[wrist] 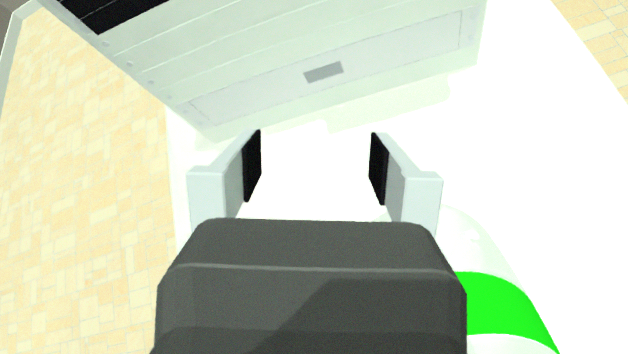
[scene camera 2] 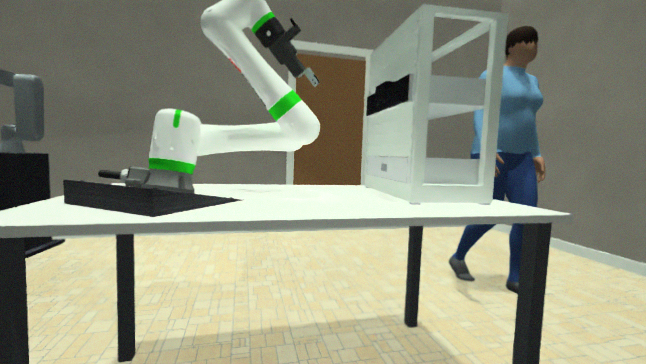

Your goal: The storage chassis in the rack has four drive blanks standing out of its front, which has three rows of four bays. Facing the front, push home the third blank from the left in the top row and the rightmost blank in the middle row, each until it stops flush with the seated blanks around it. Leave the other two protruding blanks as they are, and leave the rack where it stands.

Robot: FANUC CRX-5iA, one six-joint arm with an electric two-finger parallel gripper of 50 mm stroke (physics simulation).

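Places are measured from the arm's base along level axes (x ahead, y left, z up), in centimetres.
Pixels of known places: gripper, between the fingertips: (wrist: 315,153) (scene camera 2: 317,84).
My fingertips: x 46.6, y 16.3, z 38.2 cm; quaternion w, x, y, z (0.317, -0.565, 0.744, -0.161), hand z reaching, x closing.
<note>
Behind a point stands the place of what it marks.
The black storage chassis (scene camera 2: 389,96) @(x 70.3, y 4.4, z 33.2 cm) (wrist: 112,15) @(x 72.7, y 38.0, z 32.3 cm) sits in the upper half of the pale rack (scene camera 2: 422,150) @(x 78.7, y -5.4, z 15.0 cm) (wrist: 225,75) @(x 74.4, y 33.0, z 15.1 cm). In the scene view its front is seen nearly edge-on, with a stepped black outline; the single blanks and their rows cannot be told apart. In the wrist view a lower corner of the chassis shows at the top left edge, and its blanks cannot be made out. My gripper (scene camera 2: 313,77) @(x 46.6, y 16.3, z 38.2 cm) (wrist: 315,153) @(x 46.6, y 16.3, z 38.2 cm) is open and empty. It hangs in the air in front of the rack, at about the chassis's height in the scene view, apart from it and tilted downward.
The rack stands on the right part of the white table (scene camera 2: 280,207) @(x 34.0, y -12.6, z -2.6 cm). A lower panel with a grey label (scene camera 2: 384,167) @(x 74.8, y 19.1, z 8.4 cm) (wrist: 323,72) @(x 74.8, y 19.7, z 8.5 cm) is in the rack's front. The arm's base stands on a black plate (scene camera 2: 110,197) @(x -6.7, y -19.4, z 0.7 cm) at the left. A person (scene camera 2: 512,115) is behind the rack at the right.
</note>
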